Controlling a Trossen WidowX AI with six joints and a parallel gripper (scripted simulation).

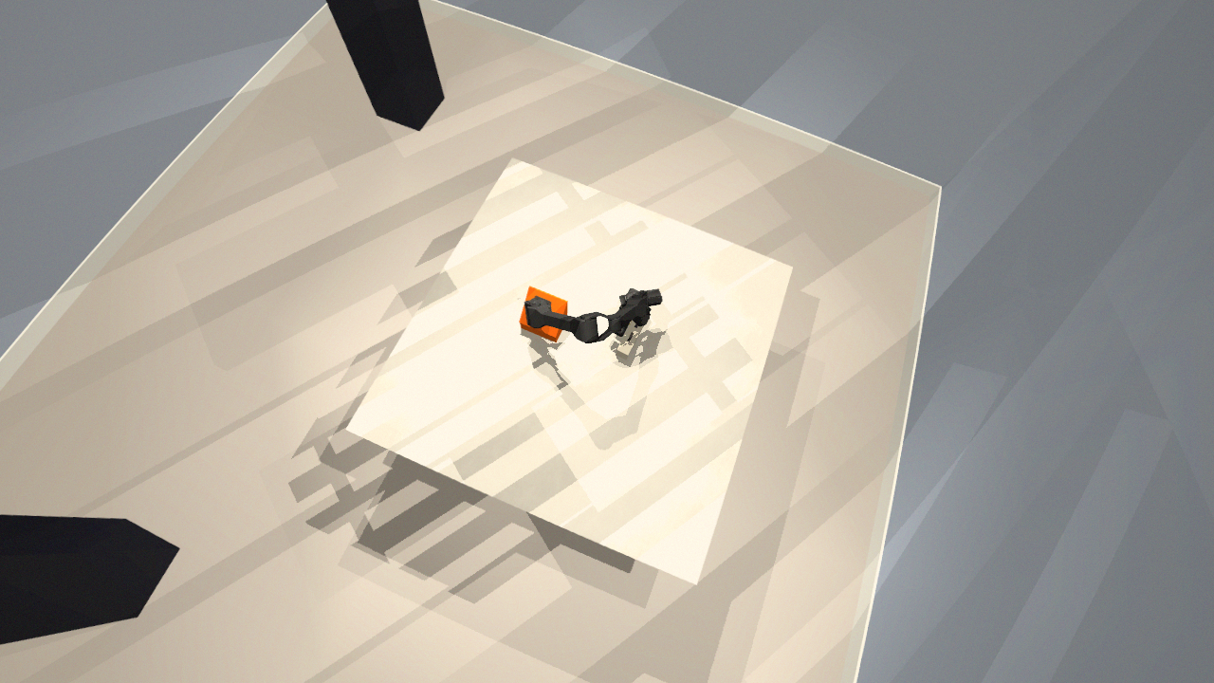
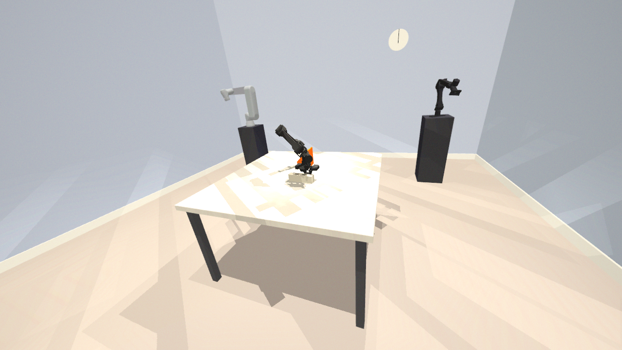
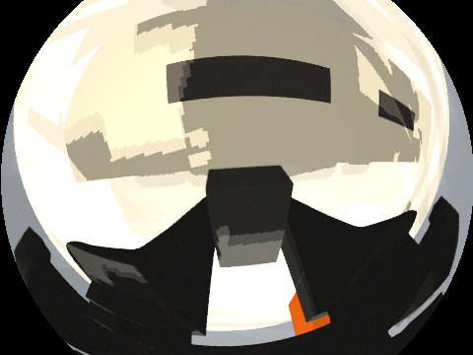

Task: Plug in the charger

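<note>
Now: gripper tip 2 cm short of the black two-prong charger and 1 cm below it.
</note>
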